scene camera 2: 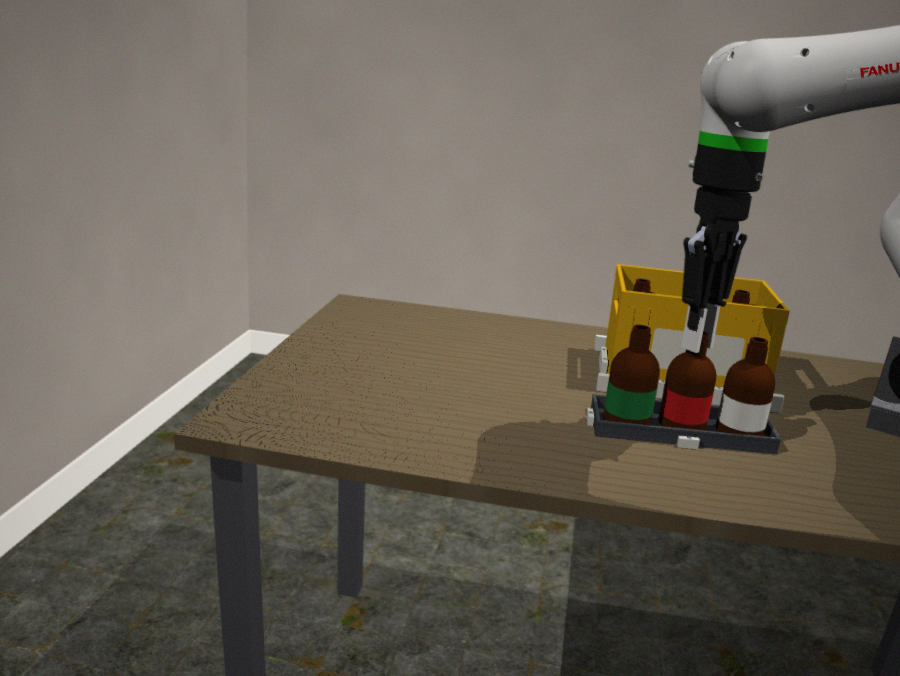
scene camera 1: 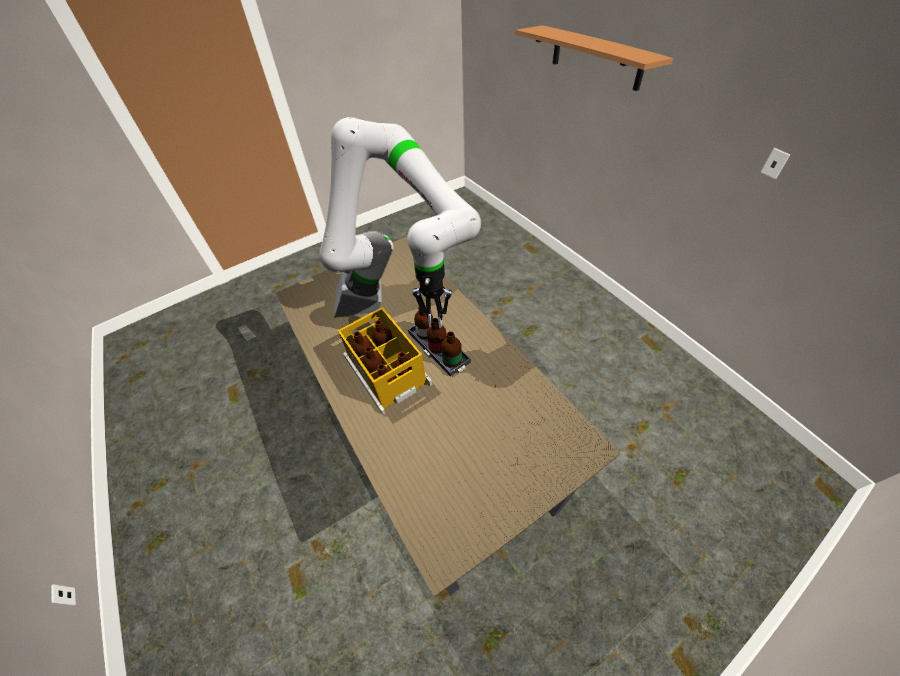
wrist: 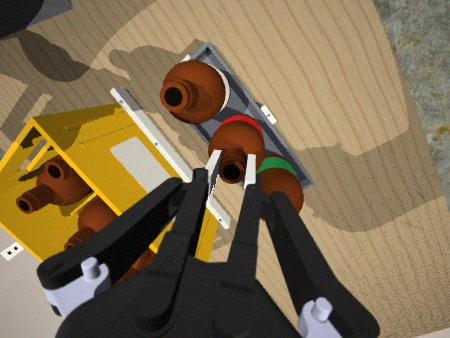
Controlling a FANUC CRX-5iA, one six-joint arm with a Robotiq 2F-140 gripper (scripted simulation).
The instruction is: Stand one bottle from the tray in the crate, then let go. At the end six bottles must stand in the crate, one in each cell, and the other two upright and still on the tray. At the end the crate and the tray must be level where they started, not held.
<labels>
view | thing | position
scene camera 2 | my gripper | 696, 347
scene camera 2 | green-banded bottle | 634, 374
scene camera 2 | white-banded bottle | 749, 385
</labels>
